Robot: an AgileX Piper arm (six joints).
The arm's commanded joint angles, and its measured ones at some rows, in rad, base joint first. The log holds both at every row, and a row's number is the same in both.
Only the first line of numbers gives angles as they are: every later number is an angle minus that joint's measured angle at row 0.
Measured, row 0:
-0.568 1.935 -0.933 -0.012 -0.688 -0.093
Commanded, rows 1 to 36:
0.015 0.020 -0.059 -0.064 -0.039 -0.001
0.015 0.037 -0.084 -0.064 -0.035 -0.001
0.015 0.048 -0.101 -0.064 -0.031 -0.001
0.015 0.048 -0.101 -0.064 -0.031 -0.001
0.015 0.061 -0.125 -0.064 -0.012 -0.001
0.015 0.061 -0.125 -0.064 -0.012 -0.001
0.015 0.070 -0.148 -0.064 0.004 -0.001
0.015 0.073 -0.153 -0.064 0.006 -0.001
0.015 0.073 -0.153 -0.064 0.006 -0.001
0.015 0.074 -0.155 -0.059 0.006 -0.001
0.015 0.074 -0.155 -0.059 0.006 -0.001
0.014 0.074 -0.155 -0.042 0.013 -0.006
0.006 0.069 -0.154 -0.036 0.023 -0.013
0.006 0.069 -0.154 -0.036 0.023 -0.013
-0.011 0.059 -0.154 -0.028 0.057 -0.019
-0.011 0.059 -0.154 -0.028 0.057 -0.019
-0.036 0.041 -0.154 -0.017 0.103 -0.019
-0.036 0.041 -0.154 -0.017 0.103 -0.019
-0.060 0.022 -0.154 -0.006 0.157 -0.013
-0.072 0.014 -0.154 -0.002 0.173 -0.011
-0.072 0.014 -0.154 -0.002 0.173 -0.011
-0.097 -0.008 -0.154 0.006 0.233 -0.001
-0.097 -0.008 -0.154 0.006 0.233 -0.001
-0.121 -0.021 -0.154 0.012 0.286 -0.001
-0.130 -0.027 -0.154 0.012 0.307 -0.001
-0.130 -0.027 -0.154 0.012 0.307 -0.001
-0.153 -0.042 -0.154 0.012 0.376 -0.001
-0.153 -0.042 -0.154 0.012 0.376 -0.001
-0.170 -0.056 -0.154 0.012 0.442 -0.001
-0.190 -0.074 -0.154 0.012 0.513 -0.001
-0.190 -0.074 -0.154 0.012 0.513 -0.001
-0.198 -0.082 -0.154 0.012 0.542 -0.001
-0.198 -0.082 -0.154 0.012 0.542 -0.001
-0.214 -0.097 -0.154 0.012 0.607 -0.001
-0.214 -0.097 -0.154 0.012 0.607 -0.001
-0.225 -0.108 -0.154 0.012 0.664 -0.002
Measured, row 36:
-0.205 -0.082 -0.149 0.012 0.583 -0.003
